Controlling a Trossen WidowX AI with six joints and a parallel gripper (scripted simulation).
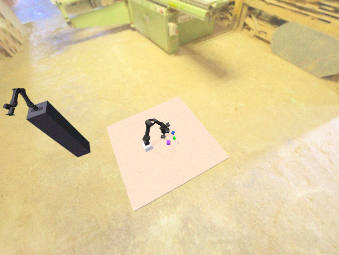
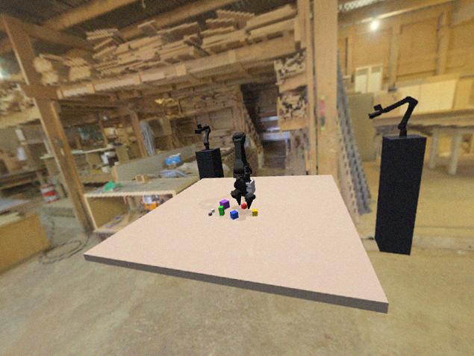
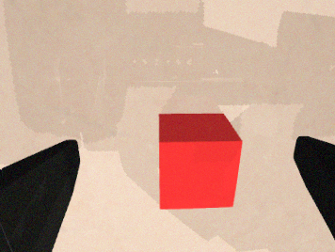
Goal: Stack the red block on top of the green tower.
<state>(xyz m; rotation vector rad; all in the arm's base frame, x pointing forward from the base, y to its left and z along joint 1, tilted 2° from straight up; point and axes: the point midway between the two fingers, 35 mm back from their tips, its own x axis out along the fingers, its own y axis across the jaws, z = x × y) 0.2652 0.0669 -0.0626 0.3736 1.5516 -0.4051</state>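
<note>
My gripper tip is now 130 mm short of the blue block, 10 mm to the left of it and 10 mm below it. The rest, counted from my gripper tip: red block (right at my gripper tip); then purple block (140 mm to the right, 10 mm ahead, 10 mm above); then yellow block (100 mm to the left, 80 mm ahead, 10 mm above).
</note>
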